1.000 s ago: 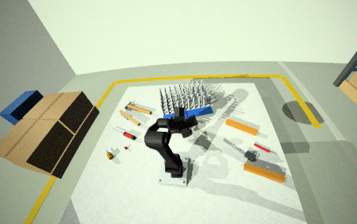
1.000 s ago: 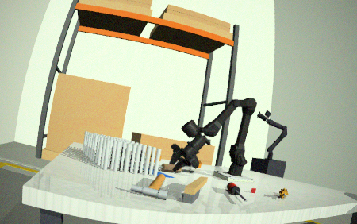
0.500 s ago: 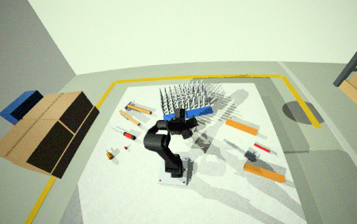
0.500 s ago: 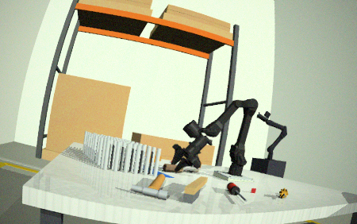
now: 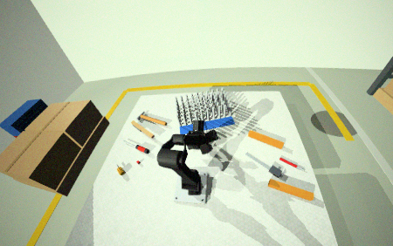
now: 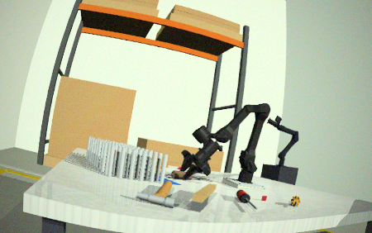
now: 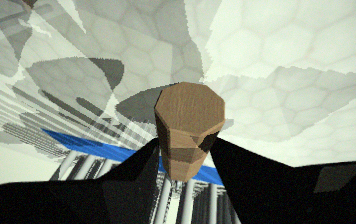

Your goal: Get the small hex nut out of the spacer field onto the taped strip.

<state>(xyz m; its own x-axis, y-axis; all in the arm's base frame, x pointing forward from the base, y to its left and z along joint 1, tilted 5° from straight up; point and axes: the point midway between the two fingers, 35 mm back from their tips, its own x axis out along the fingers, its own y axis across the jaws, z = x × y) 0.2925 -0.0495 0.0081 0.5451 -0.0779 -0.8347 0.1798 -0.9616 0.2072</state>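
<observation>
My gripper tip is 10 cm short of the tool with thin metal rod and 2 cm to the right of it. Round my gripper tip: tiny red piece: 15 cm behind, 42 cm to the left, 1 cm below; red screwdriver: 22 cm behind, 51 cm to the right, 1 cm below; blue taped strip: 14 cm ahead, 2 cm to the right, 2 cm below.
</observation>
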